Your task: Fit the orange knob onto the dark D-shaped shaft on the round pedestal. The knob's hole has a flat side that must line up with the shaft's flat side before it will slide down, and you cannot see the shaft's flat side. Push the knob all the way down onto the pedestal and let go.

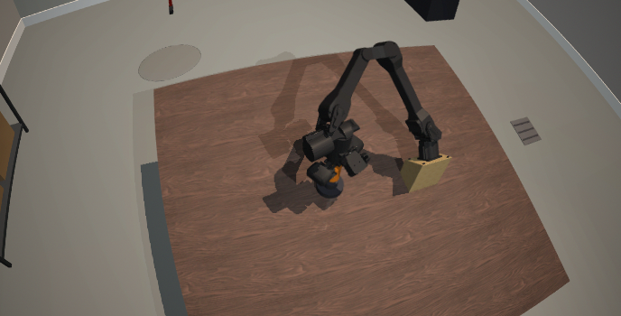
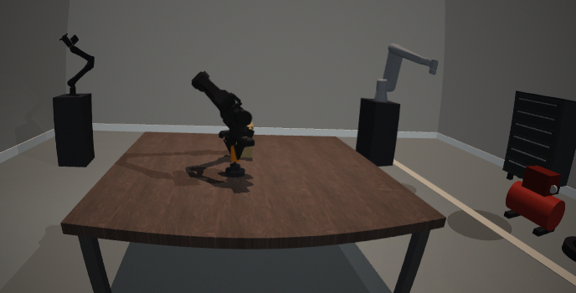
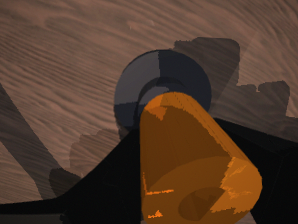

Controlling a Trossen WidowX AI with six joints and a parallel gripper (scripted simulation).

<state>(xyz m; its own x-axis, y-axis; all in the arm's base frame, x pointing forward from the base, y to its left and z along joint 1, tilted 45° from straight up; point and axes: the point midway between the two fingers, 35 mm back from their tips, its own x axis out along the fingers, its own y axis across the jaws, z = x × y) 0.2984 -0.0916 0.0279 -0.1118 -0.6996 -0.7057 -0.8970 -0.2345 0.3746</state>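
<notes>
Right now the orange knob is 2 cm above my gripper tip. From my gripper tip the other things lie so: dark round pedestal 4 cm below.
</notes>
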